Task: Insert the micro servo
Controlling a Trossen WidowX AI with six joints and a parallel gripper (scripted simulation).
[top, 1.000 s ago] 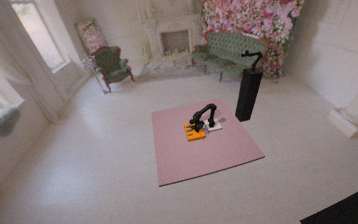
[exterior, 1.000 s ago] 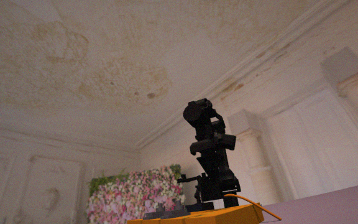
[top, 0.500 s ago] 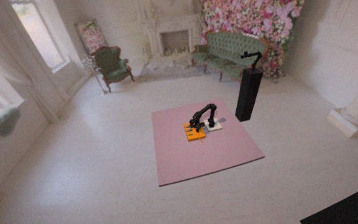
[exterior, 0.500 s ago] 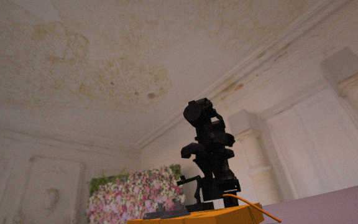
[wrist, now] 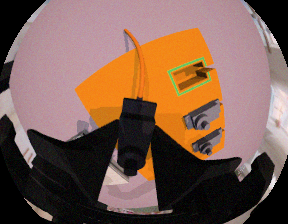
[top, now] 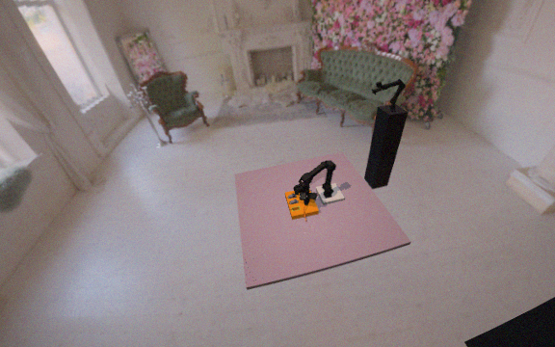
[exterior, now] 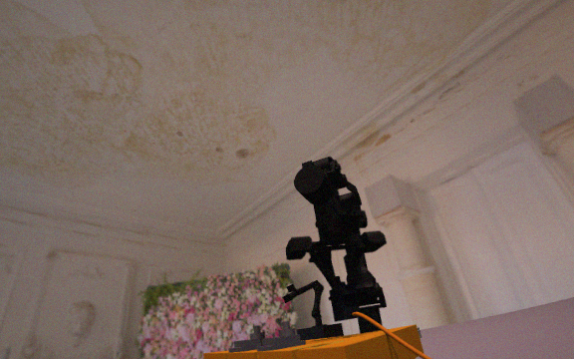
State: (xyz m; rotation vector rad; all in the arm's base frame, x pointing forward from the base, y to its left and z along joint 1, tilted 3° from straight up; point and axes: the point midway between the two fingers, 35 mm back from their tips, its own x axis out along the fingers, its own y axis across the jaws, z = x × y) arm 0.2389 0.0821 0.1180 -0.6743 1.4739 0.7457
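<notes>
My gripper tip is 100 mm above the orange deck, 70 mm to the left of it and 10 mm past it.
</notes>
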